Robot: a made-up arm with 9 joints. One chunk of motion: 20 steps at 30 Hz.
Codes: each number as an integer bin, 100 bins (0 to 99) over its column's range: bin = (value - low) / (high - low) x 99, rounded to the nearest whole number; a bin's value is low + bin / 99 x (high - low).
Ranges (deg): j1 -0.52..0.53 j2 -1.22..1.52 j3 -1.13..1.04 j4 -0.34..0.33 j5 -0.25..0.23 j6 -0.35..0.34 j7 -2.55..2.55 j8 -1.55..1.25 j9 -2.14..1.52
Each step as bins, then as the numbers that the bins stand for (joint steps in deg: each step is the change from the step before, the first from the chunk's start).
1 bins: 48 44 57 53 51 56 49 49 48
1 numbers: -0.011 -0.002 0.119 0.019 -0.003 0.040 -0.026 -0.164 -0.365
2 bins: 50 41 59 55 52 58 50 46 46
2 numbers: 0.010 -0.085 0.163 0.032 0.002 0.054 0.026 -0.249 -0.439
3 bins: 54 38 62 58 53 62 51 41 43
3 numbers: 0.053 -0.168 0.229 0.053 0.007 0.082 0.077 -0.390 -0.550
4 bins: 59 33 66 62 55 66 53 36 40
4 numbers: 0.106 -0.307 0.317 0.080 0.017 0.110 0.180 -0.532 -0.661
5 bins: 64 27 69 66 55 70 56 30 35
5 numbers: 0.159 -0.473 0.382 0.107 0.017 0.138 0.335 -0.702 -0.846
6 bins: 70 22 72 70 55 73 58 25 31
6 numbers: 0.222 -0.611 0.448 0.134 0.017 0.159 0.438 -0.843 -0.994
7 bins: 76 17 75 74 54 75 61 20 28
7 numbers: 0.286 -0.749 0.514 0.161 0.012 0.173 0.592 -0.984 -1.105
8 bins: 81 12 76 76 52 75 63 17 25
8 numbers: 0.339 -0.888 0.536 0.174 0.002 0.173 0.695 -1.069 -1.216
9 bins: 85 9 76 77 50 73 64 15 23
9 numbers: 0.382 -0.971 0.536 0.181 -0.008 0.159 0.747 -1.126 -1.290
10 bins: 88 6 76 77 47 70 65 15 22
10 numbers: 0.413 -1.054 0.536 0.181 -0.022 0.138 0.798 -1.126 -1.327
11 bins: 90 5 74 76 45 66 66 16 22
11 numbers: 0.435 -1.082 0.492 0.174 -0.032 0.110 0.850 -1.097 -1.327
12 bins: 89 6 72 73 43 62 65 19 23
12 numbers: 0.424 -1.054 0.448 0.154 -0.042 0.082 0.798 -1.013 -1.290
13 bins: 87 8 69 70 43 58 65 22 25
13 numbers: 0.403 -0.999 0.382 0.134 -0.042 0.054 0.798 -0.928 -1.216
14 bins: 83 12 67 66 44 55 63 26 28
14 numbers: 0.360 -0.888 0.339 0.107 -0.037 0.033 0.695 -0.815 -1.105
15 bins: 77 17 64 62 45 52 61 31 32
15 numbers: 0.297 -0.749 0.273 0.080 -0.032 0.012 0.592 -0.673 -0.957
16 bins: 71 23 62 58 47 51 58 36 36
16 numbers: 0.233 -0.583 0.229 0.053 -0.022 0.005 0.438 -0.532 -0.809
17 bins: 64 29 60 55 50 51 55 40 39
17 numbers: 0.159 -0.417 0.185 0.032 -0.008 0.005 0.283 -0.419 -0.698
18 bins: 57 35 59 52 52 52 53 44 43
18 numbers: 0.085 -0.251 0.163 0.012 0.002 0.012 0.180 -0.306 -0.550
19 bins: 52 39 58 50 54 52 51 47 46
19 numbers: 0.032 -0.141 0.141 -0.002 0.012 0.012 0.077 -0.221 -0.439
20 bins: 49 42 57 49 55 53 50 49 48
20 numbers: 0.000 -0.058 0.119 -0.008 0.017 0.019 0.026 -0.164 -0.365
